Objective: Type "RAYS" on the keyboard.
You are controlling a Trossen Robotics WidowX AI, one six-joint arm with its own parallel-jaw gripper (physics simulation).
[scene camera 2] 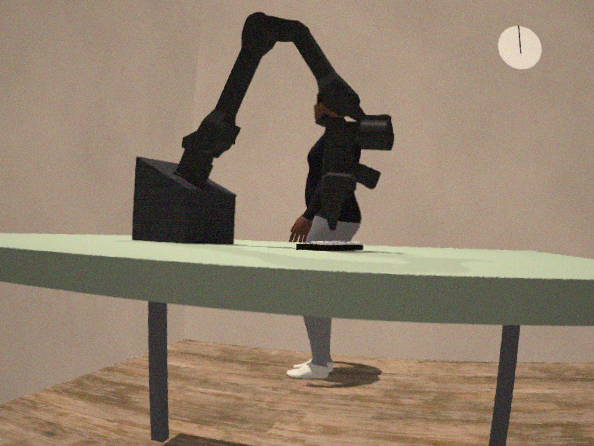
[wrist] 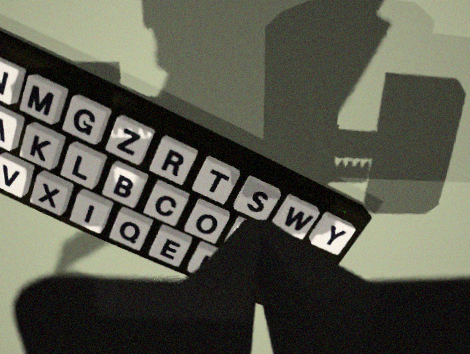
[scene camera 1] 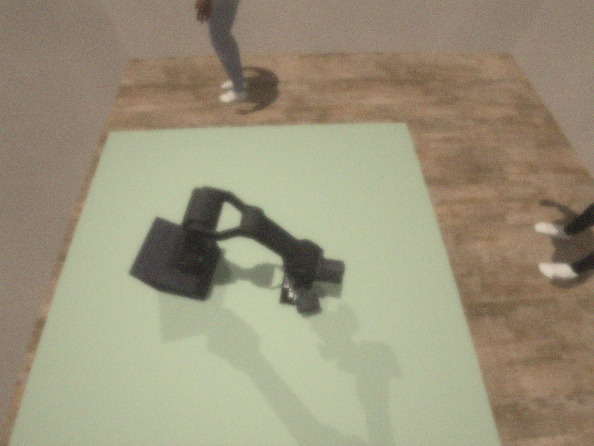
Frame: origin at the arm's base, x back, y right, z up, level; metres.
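Seen in the pictures: gripper, fingertip midpoint: [scene camera 2: 332,230] [wrist: 255,232] [scene camera 1: 297,285]; arm's base, link origin: [scene camera 2: 189,177] [scene camera 1: 178,258].
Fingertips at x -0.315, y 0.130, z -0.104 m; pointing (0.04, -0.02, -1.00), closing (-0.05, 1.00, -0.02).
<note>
Pixels of each thing's top centre, then the offset from my fingertips to it.
- black keyboard, top centre: [wrist: 133,191] [scene camera 2: 332,241] [scene camera 1: 294,273] dy -0.048, dx -0.002, dz -0.022 m
- R key, top centre: [wrist: 172,162] dy -0.033, dx -0.015, dz -0.022 m
- S key, top centre: [wrist: 257,201] dy +0.002, dx -0.001, dz -0.022 m
- Y key, top centre: [wrist: 333,236] dy +0.036, dx +0.013, dz -0.022 m
The black keyboard [scene camera 2: 330,247] [wrist: 200,175] lies on the table with scrambled pale keys. In the wrist view it runs slanting from upper left to lower right. The R key [wrist: 174,160], the S key [wrist: 257,201] and the Y key [wrist: 334,235] show there; the A key [wrist: 4,132] is cut by the left edge. My gripper [scene camera 2: 332,227] [wrist: 255,232] is shut and empty. Its tips are a little above the keyboard, with a gap below them in scene camera 2. In the wrist view the fingers cover keys below the S key.
The pale green table [scene camera 1: 150,165] [scene camera 2: 450,300] carries the arm's dark base [scene camera 1: 155,255] [scene camera 2: 182,210]. One person [scene camera 1: 227,45] [scene camera 2: 320,330] stands beyond the table, and another person's white shoes [scene camera 1: 557,271] show at the right in scene camera 1. Arm shadows fall on the table.
</note>
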